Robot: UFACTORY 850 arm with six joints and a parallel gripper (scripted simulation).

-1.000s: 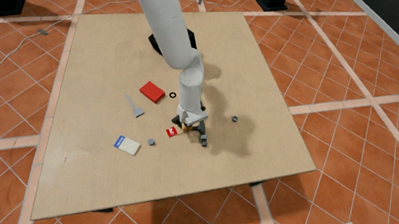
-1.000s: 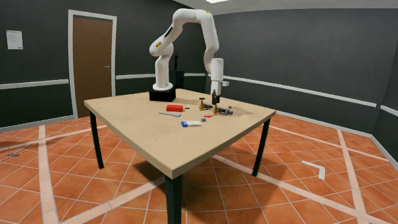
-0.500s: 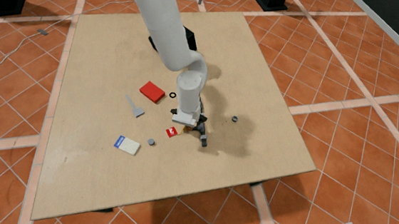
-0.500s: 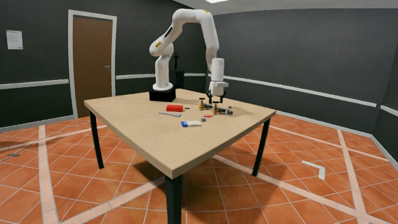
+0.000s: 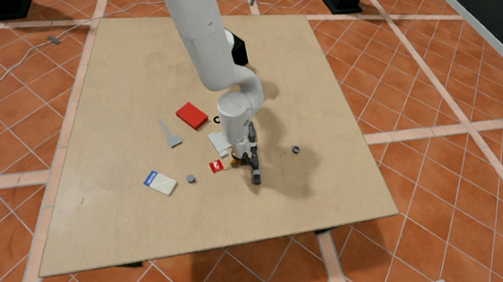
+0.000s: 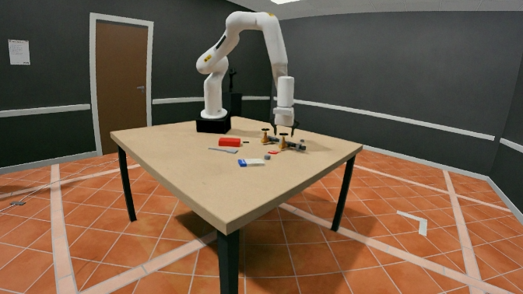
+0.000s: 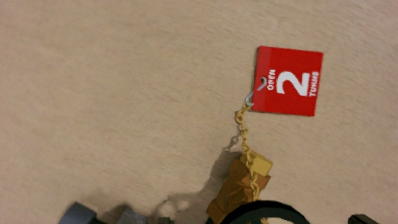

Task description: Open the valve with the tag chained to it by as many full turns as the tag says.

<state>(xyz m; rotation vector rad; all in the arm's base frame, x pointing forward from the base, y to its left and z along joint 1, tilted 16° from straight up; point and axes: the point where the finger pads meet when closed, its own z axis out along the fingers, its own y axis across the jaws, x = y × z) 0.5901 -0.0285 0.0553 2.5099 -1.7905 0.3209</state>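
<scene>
The red tag is 9 cm below my hand and 8 cm to the right of it. Round my hand: blue card: 31 cm to the right, 8 cm below, 1 cm ahead; red block: 27 cm behind, 14 cm to the right, 8 cm below; grey scraper: 25 cm to the right, 20 cm behind, 8 cm below.
</scene>
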